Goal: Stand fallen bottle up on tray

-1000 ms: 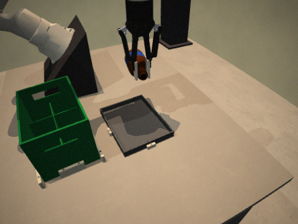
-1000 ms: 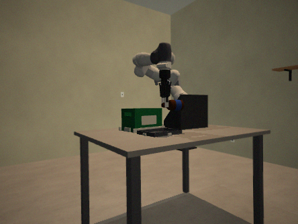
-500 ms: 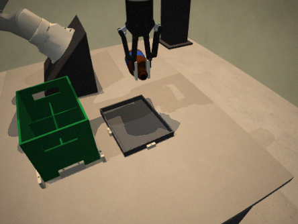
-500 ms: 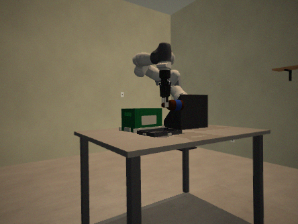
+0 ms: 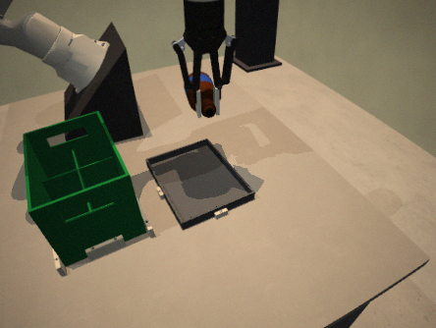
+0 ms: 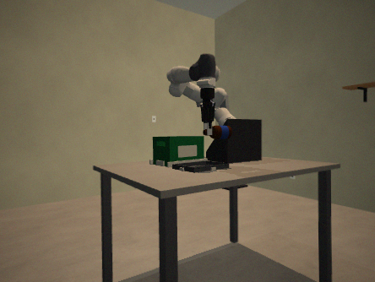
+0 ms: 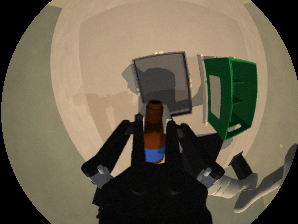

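Now: the bottle 5 cm behind my hand, 1 cm to the left of it and 2 cm below it. From my hand the other things lie so: green crate 2 cm behind, 31 cm to the right, 13 cm below; then dark tray 1 cm ahead, 5 cm to the right, 20 cm below.
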